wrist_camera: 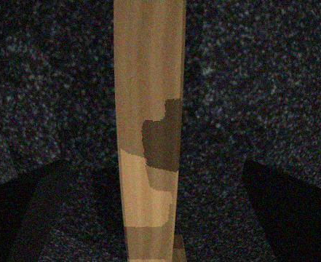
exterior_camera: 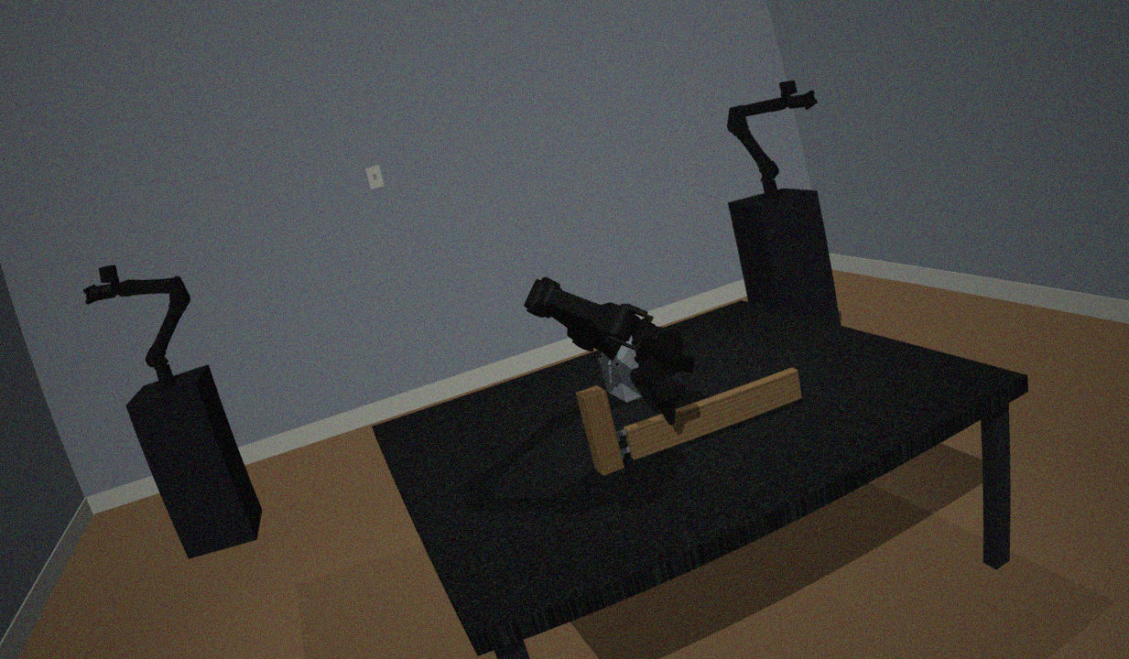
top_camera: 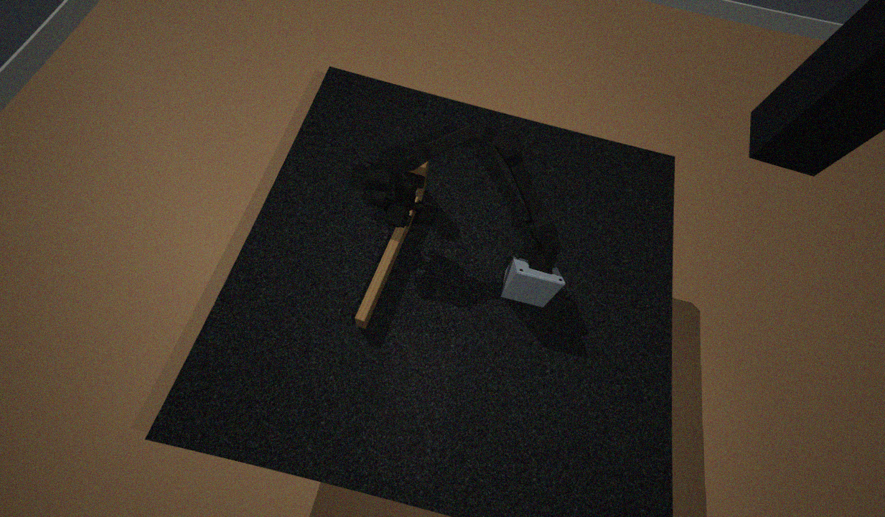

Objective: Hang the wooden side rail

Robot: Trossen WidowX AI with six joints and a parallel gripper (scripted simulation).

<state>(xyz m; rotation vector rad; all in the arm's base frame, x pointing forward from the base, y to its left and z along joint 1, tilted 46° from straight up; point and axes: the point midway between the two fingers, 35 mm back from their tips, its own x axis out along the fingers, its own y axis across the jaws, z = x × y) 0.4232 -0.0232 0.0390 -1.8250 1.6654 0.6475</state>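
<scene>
My gripper tip is 140 mm to the left of the wooden headboard post and 10 mm below it.
</scene>
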